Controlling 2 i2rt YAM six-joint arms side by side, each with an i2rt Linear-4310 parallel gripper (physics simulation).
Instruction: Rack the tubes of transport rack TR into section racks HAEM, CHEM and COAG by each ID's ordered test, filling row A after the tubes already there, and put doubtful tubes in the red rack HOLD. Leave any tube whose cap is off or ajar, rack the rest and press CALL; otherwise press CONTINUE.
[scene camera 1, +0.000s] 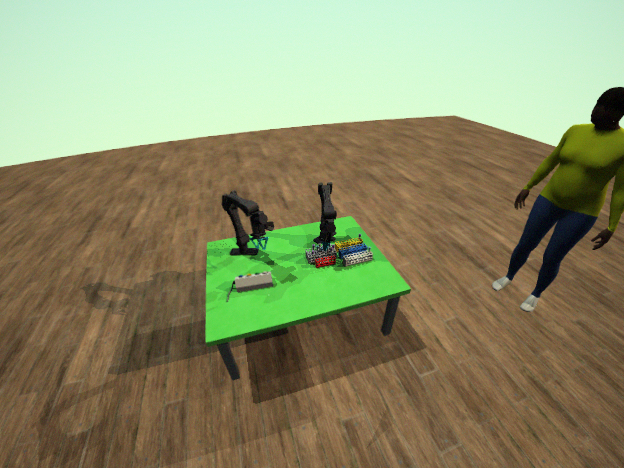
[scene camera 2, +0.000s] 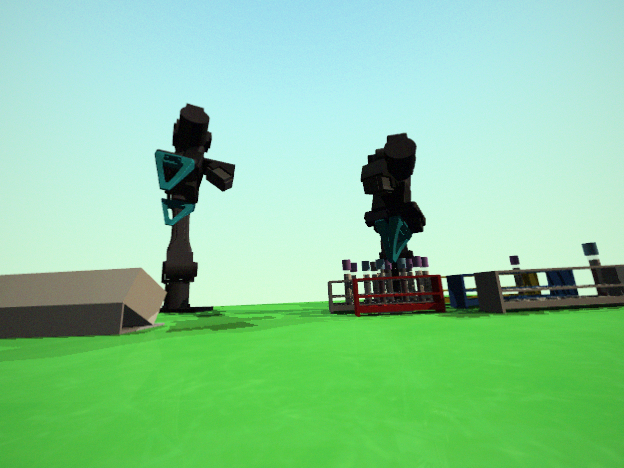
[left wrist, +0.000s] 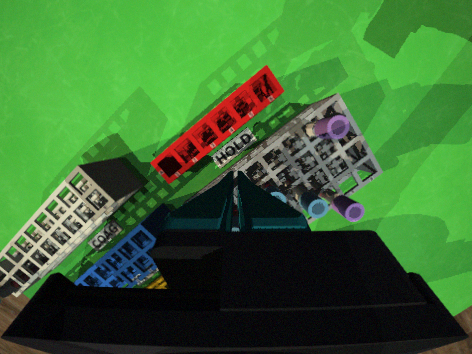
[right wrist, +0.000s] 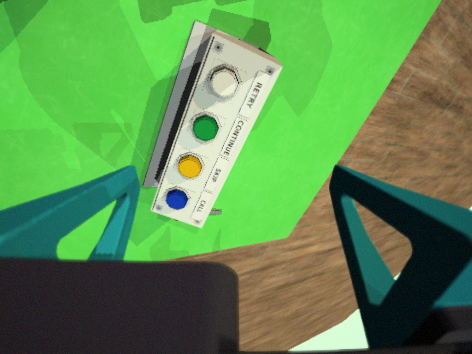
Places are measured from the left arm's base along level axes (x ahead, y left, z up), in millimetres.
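Pixels of known places: left gripper, between the fingertips: (scene camera 1: 325, 251) (scene camera 2: 391, 261) (left wrist: 235, 177); right gripper, between the fingertips: (scene camera 1: 261, 249) (scene camera 2: 166, 208) (right wrist: 234, 176); right arm's base, origin of its link: (scene camera 1: 244, 252) (scene camera 2: 175, 311).
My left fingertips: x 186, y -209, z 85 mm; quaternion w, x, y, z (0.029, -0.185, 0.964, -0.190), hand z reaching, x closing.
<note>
Behind a point stands the place of what it marks.
Transport rack TR (scene camera 2: 330, 297) @(x 128, y -306, z 28 mm) (left wrist: 378, 170) @(x 56, y -261, z 57 mm) holds several upright tubes. Purple-capped tubes (left wrist: 337, 127) @(x 135, y -270, z 94 mm) (left wrist: 348, 207) @(x 97, y -221, z 94 mm) and a light-blue-capped tube (left wrist: 315, 206) @(x 122, y -212, z 94 mm) show in the left wrist view; my fingers hide others. Tube IDs cannot be read. My left gripper (scene camera 1: 326, 247) @(x 186, y -209, z 85 mm) (scene camera 2: 394, 260) @(x 186, y -209, z 85 mm) (left wrist: 235, 177) @(x 186, y -209, z 85 mm) points down at TR among the caps, its fingertips nearly together with no tube seen between them. Red rack HOLD (scene camera 1: 325, 260) @(x 209, y -229, z 30 mm) (scene camera 2: 356, 299) @(x 195, y -302, z 25 mm) (left wrist: 172, 178) @(x 238, y -181, z 57 mm) stands alongside, its slots empty. My right gripper (right wrist: 234, 176) @(x -14, y -568, z 204 mm) is open and empty, high above the table.
The white COAG rack (scene camera 1: 357, 257) @(x 365, y -86, z 57 mm) (scene camera 2: 487, 292) @(x 307, y -149, z 27 mm), a blue rack (scene camera 1: 355, 249) @(x 304, y -26, z 57 mm) (scene camera 2: 456, 292) @(x 237, y -113, z 26 mm) and a yellow rack (scene camera 1: 348, 242) @(x 198, y 34, z 30 mm) stand right of TR. The button box (scene camera 1: 253, 281) @(x 43, y -693, z 57 mm) (scene camera 2: 75, 292) @(x 64, y -663, z 53 mm) has CALL (right wrist: 176, 199) @(x -44, y -719, z 69 mm) and CONTINUE (right wrist: 205, 127) @(x 10, y -636, z 69 mm) buttons. A person (scene camera 1: 579, 171) stands right of the table.
</note>
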